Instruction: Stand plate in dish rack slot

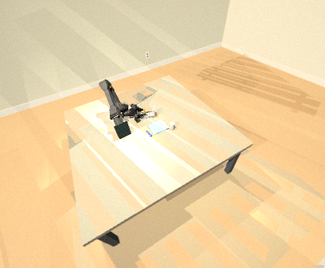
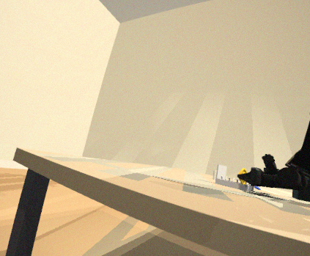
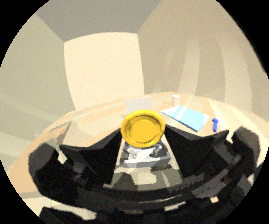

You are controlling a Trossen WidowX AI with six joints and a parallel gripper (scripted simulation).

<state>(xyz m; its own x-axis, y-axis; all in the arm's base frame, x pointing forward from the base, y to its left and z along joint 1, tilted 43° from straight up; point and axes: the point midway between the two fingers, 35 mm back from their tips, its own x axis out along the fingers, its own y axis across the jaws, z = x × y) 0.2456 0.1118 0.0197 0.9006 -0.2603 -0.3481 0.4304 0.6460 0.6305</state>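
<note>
The yellow plate lies 10 mm behind my gripper tip. The rest, counted from my gripper tip: blue pen-like object (230 mm to the right, 90 mm behind, 40 mm below); light blue mat (200 mm to the right, 50 mm below, 20 mm ahead); grey dish rack (20 mm below, 20 mm ahead, 10 mm to the right).
</note>
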